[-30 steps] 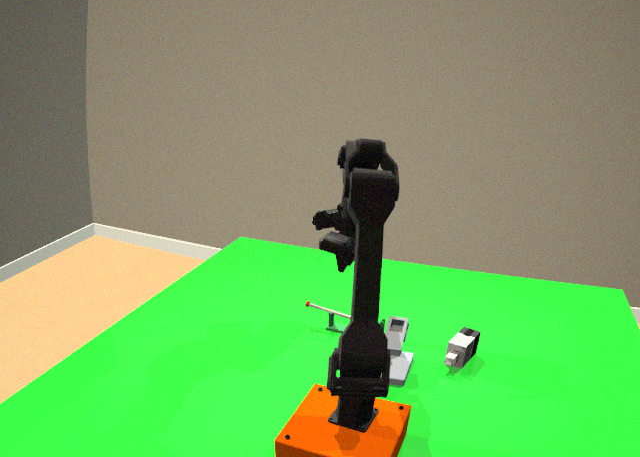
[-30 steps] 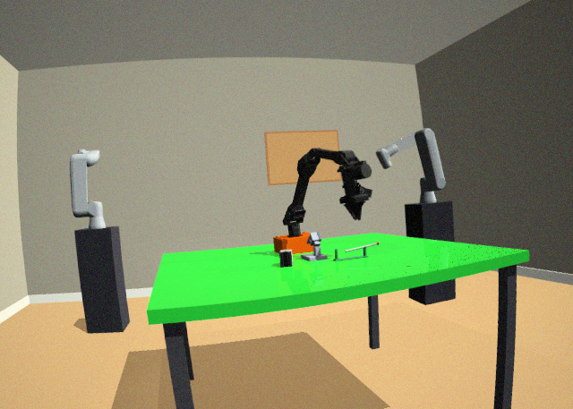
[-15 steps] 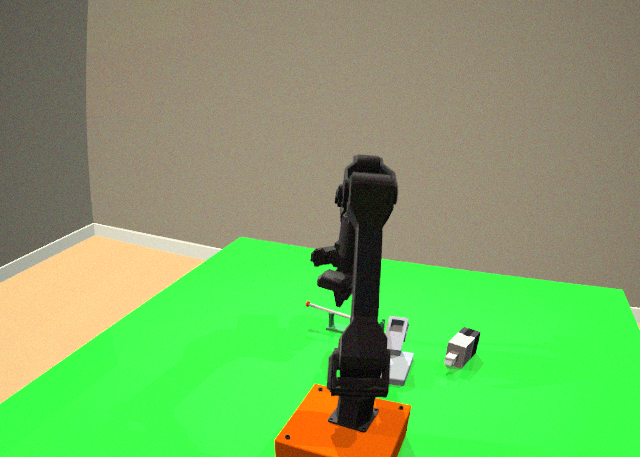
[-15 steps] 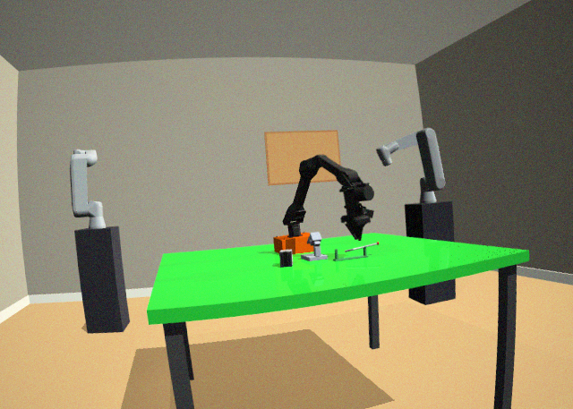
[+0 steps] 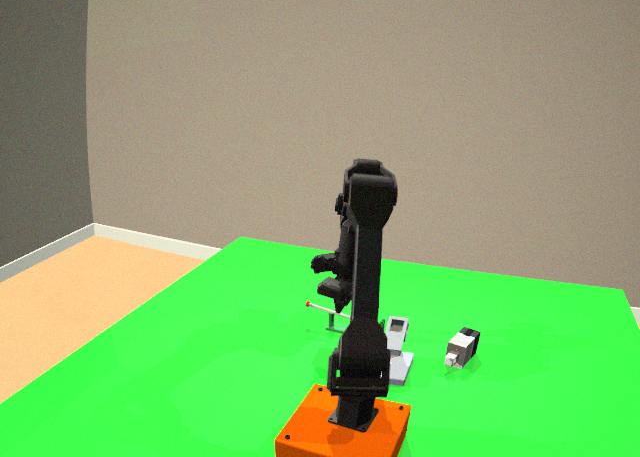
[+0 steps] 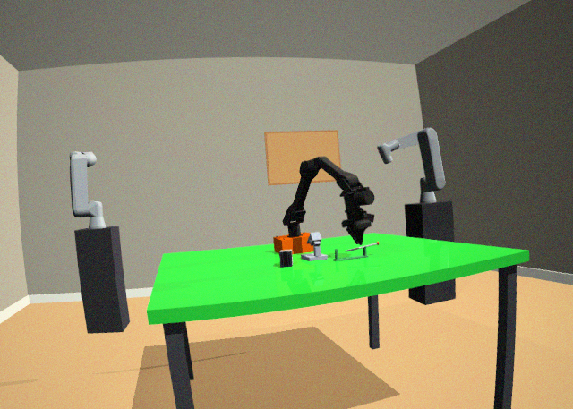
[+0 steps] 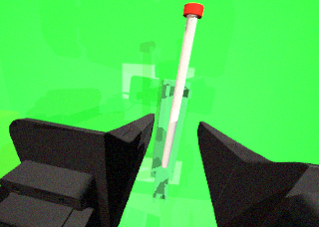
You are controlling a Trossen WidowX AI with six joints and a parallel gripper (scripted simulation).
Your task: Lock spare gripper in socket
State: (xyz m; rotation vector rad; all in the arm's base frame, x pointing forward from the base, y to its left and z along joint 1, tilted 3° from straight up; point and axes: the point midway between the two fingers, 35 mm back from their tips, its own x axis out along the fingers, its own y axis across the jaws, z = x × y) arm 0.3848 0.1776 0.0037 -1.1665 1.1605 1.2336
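The pin cradle is 40 mm to the right of my gripper tip and 30 mm below it. From my gripper tip the other things lie so: socket 160 mm to the right, 100 mm behind; then spare gripper 290 mm to the right, 40 mm behind, 30 mm below.
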